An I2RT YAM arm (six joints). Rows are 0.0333 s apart.
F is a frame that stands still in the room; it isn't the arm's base.
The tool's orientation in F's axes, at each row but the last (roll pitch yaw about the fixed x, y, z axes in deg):
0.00, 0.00, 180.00
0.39, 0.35, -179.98
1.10, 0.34, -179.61
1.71, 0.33, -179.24
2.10, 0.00, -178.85
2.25, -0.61, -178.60
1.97, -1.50, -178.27
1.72, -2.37, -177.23
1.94, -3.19, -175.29
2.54, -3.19, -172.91
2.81, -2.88, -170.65
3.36, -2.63, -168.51
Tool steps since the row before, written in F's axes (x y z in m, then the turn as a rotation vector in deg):
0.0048, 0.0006, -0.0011, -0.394, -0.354, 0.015
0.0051, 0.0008, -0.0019, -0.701, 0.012, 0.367
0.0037, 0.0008, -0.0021, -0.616, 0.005, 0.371
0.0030, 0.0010, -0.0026, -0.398, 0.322, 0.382
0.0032, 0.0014, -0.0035, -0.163, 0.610, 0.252
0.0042, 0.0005, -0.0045, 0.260, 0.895, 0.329
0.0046, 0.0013, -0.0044, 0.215, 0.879, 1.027
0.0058, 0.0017, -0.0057, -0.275, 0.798, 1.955
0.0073, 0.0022, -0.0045, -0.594, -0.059, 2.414
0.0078, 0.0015, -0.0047, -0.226, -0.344, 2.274
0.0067, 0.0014, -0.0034, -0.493, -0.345, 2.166
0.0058, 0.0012, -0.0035, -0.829, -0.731, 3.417
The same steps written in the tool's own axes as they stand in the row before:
-0.0048, -0.0006, -0.0011, 0.394, 0.354, 0.015
-0.0051, -0.0008, -0.0019, 0.699, -0.010, 0.371
-0.0037, -0.0008, -0.0021, 0.614, -0.002, 0.375
-0.0030, -0.0010, -0.0026, 0.391, -0.316, 0.394
-0.0032, -0.0015, -0.0034, 0.151, -0.604, 0.274
-0.0043, -0.0006, -0.0044, -0.278, -0.875, 0.367
-0.0048, -0.0013, -0.0042, -0.214, -0.836, 1.062
-0.0061, -0.0016, -0.0054, 0.317, -0.752, 1.967
-0.0077, -0.0017, -0.0040, 0.730, 0.090, 2.375
-0.0082, -0.0007, -0.0042, 0.393, 0.413, 2.240
-0.0070, -0.0004, -0.0030, 0.651, 0.365, 2.121
-0.0061, -0.0002, -0.0032, 1.114, 0.748, 3.331

